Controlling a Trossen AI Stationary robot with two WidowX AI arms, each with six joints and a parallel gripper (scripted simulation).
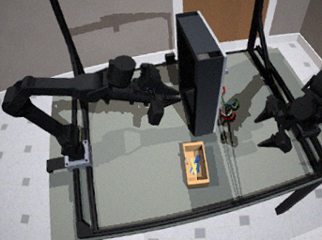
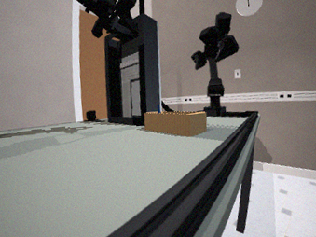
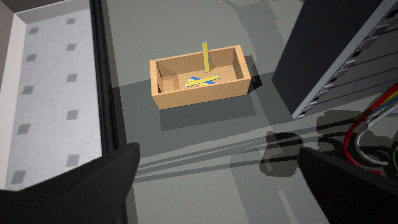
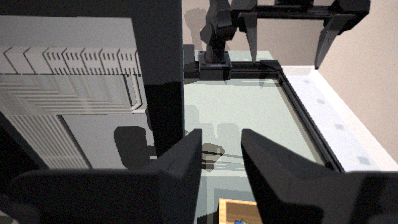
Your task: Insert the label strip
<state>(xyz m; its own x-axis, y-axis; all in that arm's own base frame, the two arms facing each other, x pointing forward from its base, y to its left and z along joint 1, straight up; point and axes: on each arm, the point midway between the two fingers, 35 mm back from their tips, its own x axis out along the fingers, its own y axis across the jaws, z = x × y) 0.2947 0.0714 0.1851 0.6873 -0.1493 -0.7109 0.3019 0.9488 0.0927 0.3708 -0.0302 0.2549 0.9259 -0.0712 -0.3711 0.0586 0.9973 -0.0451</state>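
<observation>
My right hand is 8 cm short of the label strip, 4 cm to the right of it and 27 cm above it. Round my right hand: box (10 cm ahead, 7 cm to the left, 29 cm below).
</observation>
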